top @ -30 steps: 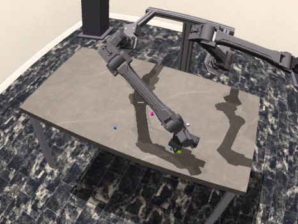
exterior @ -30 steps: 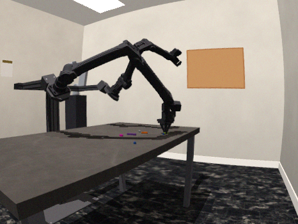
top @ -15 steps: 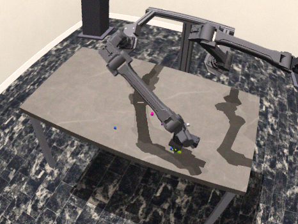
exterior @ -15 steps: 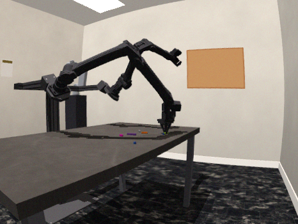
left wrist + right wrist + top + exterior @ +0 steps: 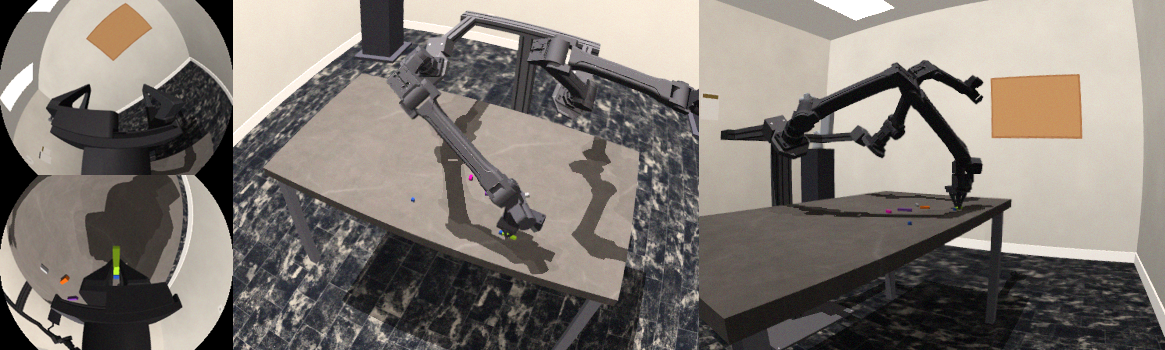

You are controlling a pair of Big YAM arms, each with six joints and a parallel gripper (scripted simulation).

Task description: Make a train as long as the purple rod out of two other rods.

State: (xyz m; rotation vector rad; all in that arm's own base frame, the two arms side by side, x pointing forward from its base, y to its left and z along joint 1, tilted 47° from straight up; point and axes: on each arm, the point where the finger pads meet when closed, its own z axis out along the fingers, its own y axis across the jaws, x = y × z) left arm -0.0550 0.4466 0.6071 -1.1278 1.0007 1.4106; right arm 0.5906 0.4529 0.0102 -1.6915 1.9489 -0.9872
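The lime rod lies 10 mm to the left of my right hand. Round my right hand: grey rod 200 mm behind, 20 mm to the left; purple rod 190 mm behind, 130 mm to the right; orange rod 140 mm behind, 30 mm to the right.
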